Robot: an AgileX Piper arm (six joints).
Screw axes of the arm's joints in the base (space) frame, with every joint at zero. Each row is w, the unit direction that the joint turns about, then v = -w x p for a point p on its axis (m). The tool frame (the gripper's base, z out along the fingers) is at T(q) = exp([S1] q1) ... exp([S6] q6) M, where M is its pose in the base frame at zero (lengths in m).
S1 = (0, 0, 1, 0, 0, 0)
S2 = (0, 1, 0, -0.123, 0, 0)
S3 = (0, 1, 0, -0.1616, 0, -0.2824)
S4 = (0.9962, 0, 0.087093, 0, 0.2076, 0)
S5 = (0, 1, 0, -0.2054, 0, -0.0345)
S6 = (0.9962, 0, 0.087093, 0, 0.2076, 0)
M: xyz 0.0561 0 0.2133 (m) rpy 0 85.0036 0 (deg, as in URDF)
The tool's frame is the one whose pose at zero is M.
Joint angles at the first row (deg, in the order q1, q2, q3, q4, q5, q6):
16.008, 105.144, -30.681, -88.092, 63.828, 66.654
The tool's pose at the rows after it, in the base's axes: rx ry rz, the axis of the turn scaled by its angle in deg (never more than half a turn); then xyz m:
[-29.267 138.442 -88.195 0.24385 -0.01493 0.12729]
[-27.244 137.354 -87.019 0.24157 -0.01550 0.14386]
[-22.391 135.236 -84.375 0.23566 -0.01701 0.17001]
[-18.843 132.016 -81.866 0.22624 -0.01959 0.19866]
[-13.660 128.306 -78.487 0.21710 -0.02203 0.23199]
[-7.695 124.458 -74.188 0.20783 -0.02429 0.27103]
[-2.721 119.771 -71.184 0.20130 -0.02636 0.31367]
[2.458 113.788 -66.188 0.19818 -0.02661 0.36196]
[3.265 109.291 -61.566 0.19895 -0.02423 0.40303]
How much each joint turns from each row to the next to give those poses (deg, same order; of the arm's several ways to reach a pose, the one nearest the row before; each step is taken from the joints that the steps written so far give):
0.000, -1.880, -0.001, 0.594, 0.102, -1.029
0.000, -4.302, 0.001, 1.081, 0.000, -2.311
0.001, -6.947, 0.001, 1.605, 0.000, -2.240
-0.001, -7.839, 0.101, 0.858, 0.000, -3.133
0.000, -7.995, -1.536, 1.600, 0.140, -3.449
0.000, -7.531, -3.673, 2.619, 0.290, -4.345
0.001, -5.156, -5.767, 1.558, 0.936, -4.455
0.000, -2.920, -8.142, 1.041, -0.458, -2.783
0.001, -0.534, -8.153, 1.665, -2.217, -4.119

